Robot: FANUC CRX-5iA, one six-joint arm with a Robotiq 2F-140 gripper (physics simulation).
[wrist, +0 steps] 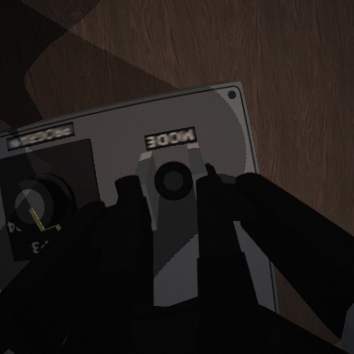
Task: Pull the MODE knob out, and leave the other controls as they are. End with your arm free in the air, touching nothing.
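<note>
There is my gripper, which I see at [172,165], and I can see a mode knob [172,180] as well.
</note>
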